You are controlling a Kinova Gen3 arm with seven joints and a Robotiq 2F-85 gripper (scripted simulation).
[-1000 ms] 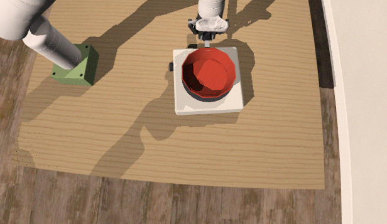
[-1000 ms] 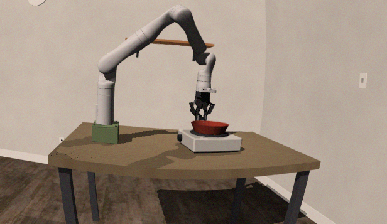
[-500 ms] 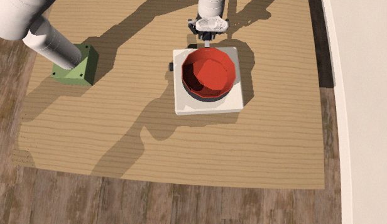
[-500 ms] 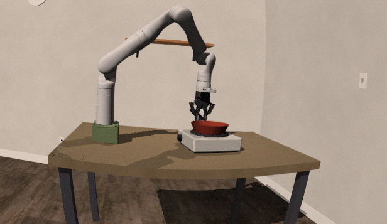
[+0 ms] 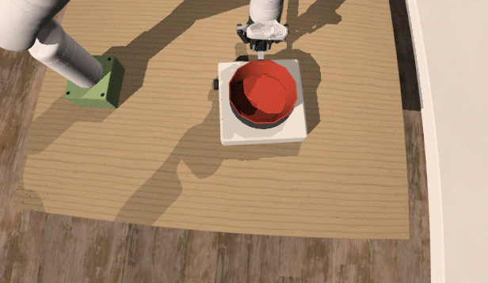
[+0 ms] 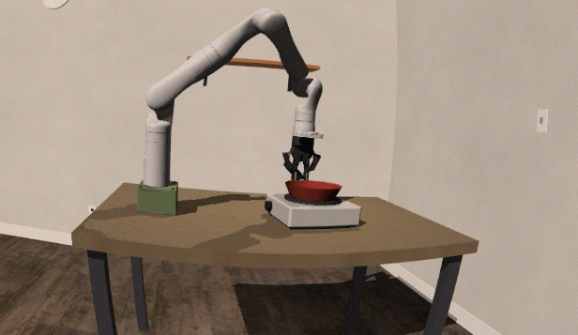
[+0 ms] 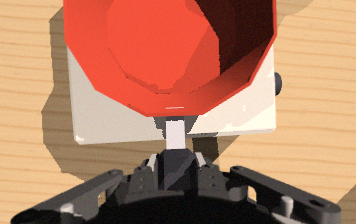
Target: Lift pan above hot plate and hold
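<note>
Right now the pan is 20 mm ahead of my hand, 70 mm to the right of it and 20 mm below it. The rest, counted from my hand: hot plate (20 mm ahead, 140 mm to the right, 90 mm below).
</note>
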